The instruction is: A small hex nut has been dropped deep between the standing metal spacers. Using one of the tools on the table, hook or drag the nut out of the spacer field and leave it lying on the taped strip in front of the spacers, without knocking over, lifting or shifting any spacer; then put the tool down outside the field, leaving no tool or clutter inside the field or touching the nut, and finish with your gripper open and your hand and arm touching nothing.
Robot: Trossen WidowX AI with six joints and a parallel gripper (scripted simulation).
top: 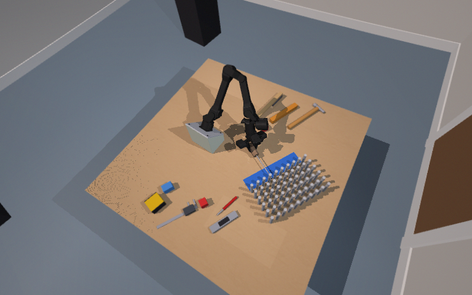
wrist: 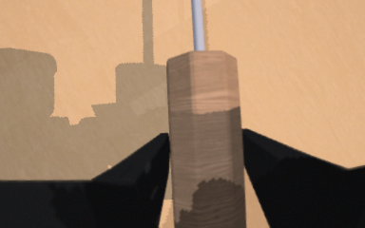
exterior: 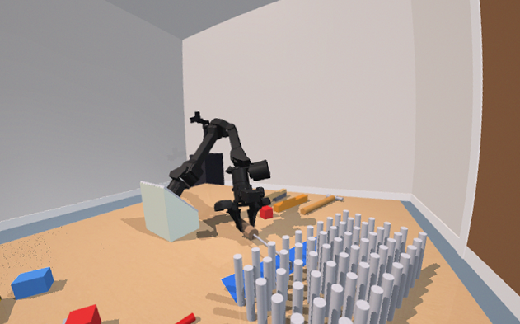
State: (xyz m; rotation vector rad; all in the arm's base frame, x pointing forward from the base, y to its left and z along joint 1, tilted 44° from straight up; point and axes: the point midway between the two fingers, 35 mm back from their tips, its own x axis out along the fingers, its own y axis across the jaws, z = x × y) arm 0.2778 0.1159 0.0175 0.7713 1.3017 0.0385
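My gripper tip is now 160 mm short of the blue taped strip, 30 mm to the left of it and 30 mm above it. The rest, counted from my gripper tip: grey block (120 mm ahead, 430 mm to the right, 20 mm below); red screwdriver (80 mm ahead, 380 mm to the right, 30 mm below); orange block (10 mm behind, 370 mm to the left, 20 mm below).
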